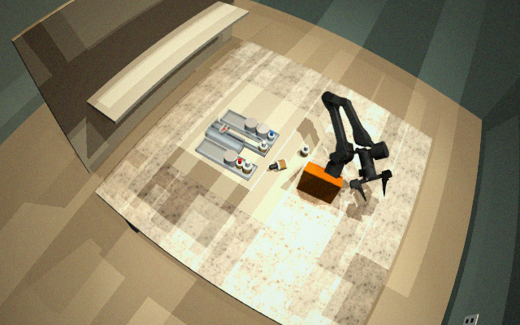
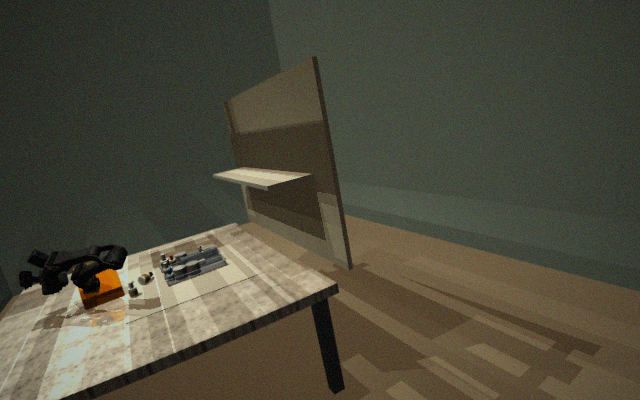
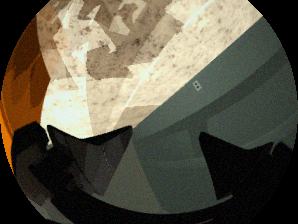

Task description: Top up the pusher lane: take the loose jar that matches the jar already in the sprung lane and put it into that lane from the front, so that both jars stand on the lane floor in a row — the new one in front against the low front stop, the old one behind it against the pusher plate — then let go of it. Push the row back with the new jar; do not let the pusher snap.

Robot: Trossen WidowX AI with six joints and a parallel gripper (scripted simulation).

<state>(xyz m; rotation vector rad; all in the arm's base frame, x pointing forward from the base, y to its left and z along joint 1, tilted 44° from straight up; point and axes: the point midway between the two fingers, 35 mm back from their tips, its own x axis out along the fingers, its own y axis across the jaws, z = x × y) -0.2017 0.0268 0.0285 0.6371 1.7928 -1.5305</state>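
Right now my gripper tip is 53 cm short of the pale jar, 16 cm to the right of it and 9 cm above it. Round my gripper tip: grey lane rack: 69 cm ahead, 12 cm below, 7 cm to the left.
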